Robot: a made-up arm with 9 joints. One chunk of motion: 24 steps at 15 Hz.
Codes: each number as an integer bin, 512 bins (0 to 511) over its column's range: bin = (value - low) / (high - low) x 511, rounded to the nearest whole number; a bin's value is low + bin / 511 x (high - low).
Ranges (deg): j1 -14..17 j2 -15..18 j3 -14..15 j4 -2..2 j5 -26..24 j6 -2..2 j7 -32..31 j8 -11..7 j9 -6..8
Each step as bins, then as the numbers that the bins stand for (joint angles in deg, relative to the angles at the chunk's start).
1 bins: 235 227 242 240 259 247 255 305 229
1 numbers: 0.26 -0.34 -0.27 -0.12 -0.66 -0.07 -0.56 -0.26 0.27
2 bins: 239 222 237 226 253 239 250 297 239
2 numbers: 0.50 -0.66 -0.55 -0.23 -1.24 -0.13 -1.18 -0.54 0.55
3 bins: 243 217 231 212 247 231 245 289 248
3 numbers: 0.74 -0.99 -0.89 -0.34 -1.83 -0.19 -1.79 -0.82 0.79
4 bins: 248 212 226 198 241 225 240 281 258
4 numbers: 1.05 -1.31 -1.17 -0.45 -2.42 -0.24 -2.41 -1.10 1.07
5 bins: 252 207 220 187 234 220 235 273 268
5 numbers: 1.29 -1.63 -1.51 -0.54 -3.10 -0.28 -3.03 -1.38 1.34
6 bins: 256 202 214 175 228 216 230 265 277
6 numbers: 1.53 -1.95 -1.86 -0.63 -3.69 -0.31 -3.64 -1.67 1.59
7 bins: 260 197 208 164 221 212 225 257 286
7 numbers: 1.77 -2.28 -2.20 -0.72 -4.38 -0.34 -4.26 -1.95 1.84
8 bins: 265 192 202 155 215 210 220 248 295
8 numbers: 2.08 -2.60 -2.54 -0.79 -4.96 -0.36 -4.88 -2.26 2.08
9 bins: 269 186 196 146 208 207 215 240 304
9 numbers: 2.32 -2.99 -2.88 -0.86 -5.65 -0.38 -5.49 -2.55 2.33
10 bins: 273 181 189 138 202 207 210 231 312
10 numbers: 2.56 -3.31 -3.27 -0.92 -6.23 -0.38 -6.11 -2.86 2.55
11 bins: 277 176 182 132 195 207 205 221 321
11 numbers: 2.80 -3.63 -3.67 -0.97 -6.92 -0.38 -6.73 -3.22 2.79
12 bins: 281 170 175 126 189 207 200 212 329
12 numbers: 3.05 -4.02 -4.07 -1.01 -7.51 -0.38 -7.34 -3.53 3.01
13 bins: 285 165 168 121 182 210 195 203 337
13 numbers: 3.29 -4.34 -4.47 -1.05 -8.19 -0.36 -7.96 -3.85 3.23
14 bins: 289 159 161 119 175 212 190 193 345
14 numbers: 3.53 -4.73 -4.86 -1.07 -8.88 -0.34 -8.58 -4.20 3.45
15 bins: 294 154 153 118 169 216 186 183 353
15 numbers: 3.84 -5.05 -5.32 -1.08 -9.46 -0.31 -9.07 -4.55 3.67
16 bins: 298 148 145 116 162 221 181 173 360
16 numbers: 4.08 -5.44 -5.77 -1.09 -10.15 -0.27 -9.68 -4.91 3.86
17 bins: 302 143 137 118 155 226 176 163 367
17 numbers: 4.32 -5.77 -6.23 -1.08 -10.83 -0.23 -10.30 -5.26 4.05
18 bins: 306 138 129 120 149 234 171 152 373
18 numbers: 4.56 -6.09 -6.68 -1.06 -11.42 -0.17 -10.92 -5.65 4.22
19 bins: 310 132 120 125 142 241 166 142 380
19 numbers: 4.81 -6.48 -7.19 -1.02 -12.11 -0.11 -11.53 -6.00 4.41
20 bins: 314 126 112 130 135 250 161 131 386
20 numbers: 5.05 -6.86 -7.64 -0.98 -12.79 -0.04 -12.15 -6.39 4.58
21 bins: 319 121 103 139 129 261 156 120 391
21 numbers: 5.35 -7.19 -8.15 -0.91 -13.38 0.04 -12.77 -6.77 4.71
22 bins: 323 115 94 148 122 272 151 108 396
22 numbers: 5.59 -7.57 -8.67 -0.84 -14.06 0.13 -13.38 -7.20 4.85
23 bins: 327 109 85 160 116 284 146 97 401
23 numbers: 5.84 -7.96 -9.18 -0.75 -14.65 0.22 -14.00 -7.58 4.99
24 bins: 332 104 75 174 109 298 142 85 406
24 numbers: 6.14 -8.28 -9.74 -0.64 -15.33 0.33 -14.49 -8.01 5.12
